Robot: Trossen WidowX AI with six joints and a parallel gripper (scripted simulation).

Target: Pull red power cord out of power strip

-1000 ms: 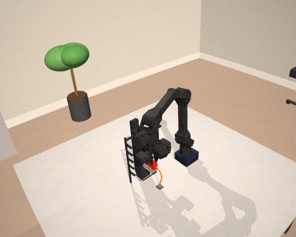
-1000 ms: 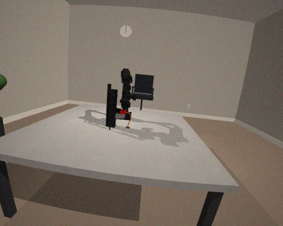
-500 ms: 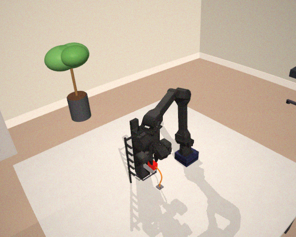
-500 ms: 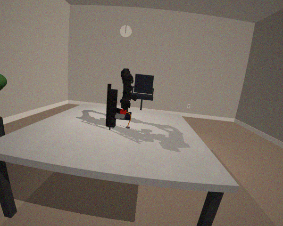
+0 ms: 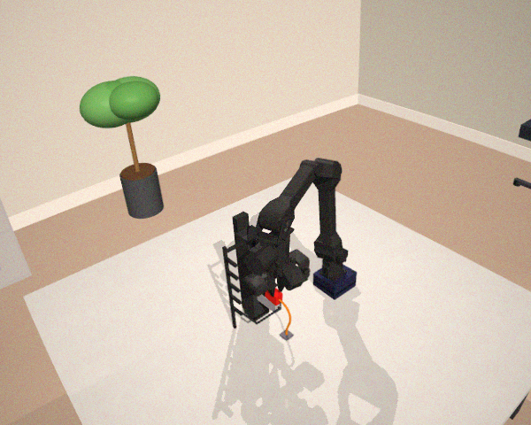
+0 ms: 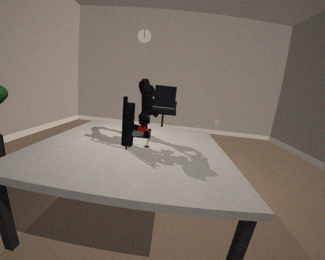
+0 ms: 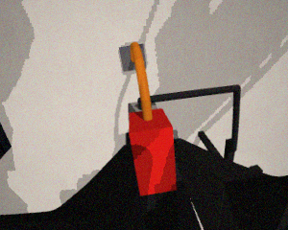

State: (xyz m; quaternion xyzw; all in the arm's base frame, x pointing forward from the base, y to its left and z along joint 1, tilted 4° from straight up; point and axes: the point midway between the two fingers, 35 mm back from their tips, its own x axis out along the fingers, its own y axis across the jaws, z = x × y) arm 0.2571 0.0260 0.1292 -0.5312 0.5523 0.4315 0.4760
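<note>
My gripper tip is 30 mm to the left of the red plug.
</note>
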